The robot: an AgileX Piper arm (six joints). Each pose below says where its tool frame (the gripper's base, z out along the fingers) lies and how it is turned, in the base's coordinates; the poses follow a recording.
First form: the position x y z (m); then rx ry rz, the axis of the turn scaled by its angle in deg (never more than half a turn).
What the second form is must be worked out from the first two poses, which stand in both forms.
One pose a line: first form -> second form
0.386, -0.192, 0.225, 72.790, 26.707, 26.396 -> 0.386, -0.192, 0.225, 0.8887, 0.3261, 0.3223, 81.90
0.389, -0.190, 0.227, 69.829, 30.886, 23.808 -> 0.389, -0.190, 0.227, 0.8731, 0.3862, 0.2977, 79.98
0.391, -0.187, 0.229, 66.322, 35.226, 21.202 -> 0.391, -0.187, 0.229, 0.8499, 0.4514, 0.2717, 78.03
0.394, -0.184, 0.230, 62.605, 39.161, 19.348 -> 0.394, -0.184, 0.230, 0.8201, 0.5130, 0.2535, 76.34
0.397, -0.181, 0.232, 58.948, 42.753, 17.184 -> 0.397, -0.181, 0.232, 0.7879, 0.5714, 0.2297, 74.82
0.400, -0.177, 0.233, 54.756, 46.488, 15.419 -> 0.400, -0.177, 0.233, 0.7453, 0.6328, 0.2099, 73.46
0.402, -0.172, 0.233, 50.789, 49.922, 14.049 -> 0.402, -0.172, 0.233, 0.6997, 0.6877, 0.1935, 72.59
